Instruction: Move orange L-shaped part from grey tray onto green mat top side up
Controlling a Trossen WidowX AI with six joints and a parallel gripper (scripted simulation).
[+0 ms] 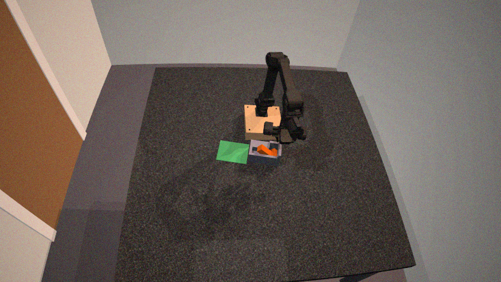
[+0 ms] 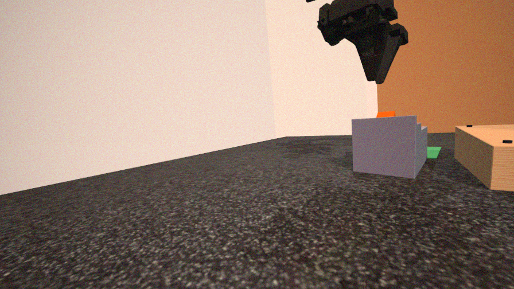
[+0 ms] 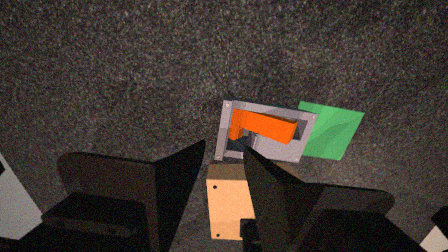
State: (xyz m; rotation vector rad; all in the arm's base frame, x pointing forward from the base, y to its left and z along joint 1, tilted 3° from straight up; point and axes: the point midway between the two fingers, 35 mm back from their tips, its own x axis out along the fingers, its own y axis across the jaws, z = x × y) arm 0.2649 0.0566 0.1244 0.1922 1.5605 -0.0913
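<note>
The orange L-shaped part lies 10 cm below my gripper tip, 4 cm to the right of it and 1 cm behind it. The rest, counted from my gripper tip: green mat (22 cm to the right, 16 cm below, 5 cm behind).
</note>
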